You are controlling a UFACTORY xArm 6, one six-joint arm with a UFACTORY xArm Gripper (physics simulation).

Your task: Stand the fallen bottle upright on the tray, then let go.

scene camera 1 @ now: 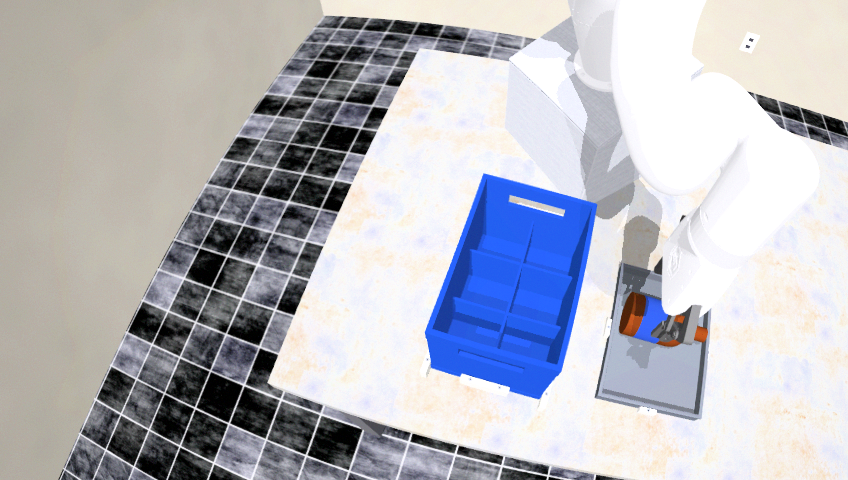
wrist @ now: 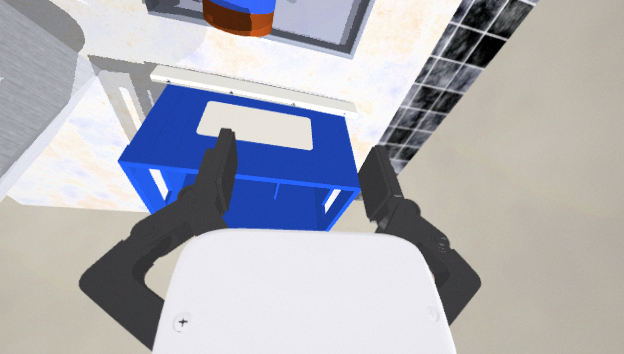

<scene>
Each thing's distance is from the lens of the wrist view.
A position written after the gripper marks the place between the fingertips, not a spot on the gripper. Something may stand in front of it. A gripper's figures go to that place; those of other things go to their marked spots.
gripper (wrist: 303,152): 0.14 m
white strip (wrist: 186,78): 0.38 m
</scene>
